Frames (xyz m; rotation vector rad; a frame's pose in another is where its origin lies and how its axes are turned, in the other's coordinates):
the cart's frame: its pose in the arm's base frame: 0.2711 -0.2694 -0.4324 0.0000 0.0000 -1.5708
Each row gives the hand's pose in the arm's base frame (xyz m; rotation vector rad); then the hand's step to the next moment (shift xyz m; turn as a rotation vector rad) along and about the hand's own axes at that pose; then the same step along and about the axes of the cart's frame.
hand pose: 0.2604 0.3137 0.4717 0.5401 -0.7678 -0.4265
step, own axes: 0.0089 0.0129 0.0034 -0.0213 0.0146 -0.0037
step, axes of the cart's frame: -0.0042 0.0054 0.0145 -0.0241 -0.0086 -0.0048
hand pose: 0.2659 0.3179 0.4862 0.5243 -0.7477 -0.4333
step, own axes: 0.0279 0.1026 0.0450 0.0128 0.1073 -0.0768
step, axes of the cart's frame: -0.0526 0.0043 0.1027 -0.0999 0.0842 0.0224
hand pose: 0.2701 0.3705 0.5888 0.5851 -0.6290 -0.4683
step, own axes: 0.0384 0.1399 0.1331 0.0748 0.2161 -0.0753
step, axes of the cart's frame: -0.0339 -0.0285 0.1918 -0.1448 0.1524 0.1174
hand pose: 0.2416 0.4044 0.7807 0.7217 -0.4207 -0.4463
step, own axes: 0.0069 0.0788 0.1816 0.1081 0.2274 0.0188
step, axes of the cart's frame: 0.0476 -0.0679 0.1799 -0.0849 0.1346 0.1960
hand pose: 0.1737 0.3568 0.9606 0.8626 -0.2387 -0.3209
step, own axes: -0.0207 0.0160 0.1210 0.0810 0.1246 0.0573
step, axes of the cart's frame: 0.0677 -0.0565 0.0869 -0.0054 0.0783 0.1386
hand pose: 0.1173 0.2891 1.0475 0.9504 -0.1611 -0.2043
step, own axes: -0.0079 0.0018 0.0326 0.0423 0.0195 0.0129
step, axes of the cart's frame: 0.0228 -0.0148 0.0197 0.0095 0.0401 0.0253
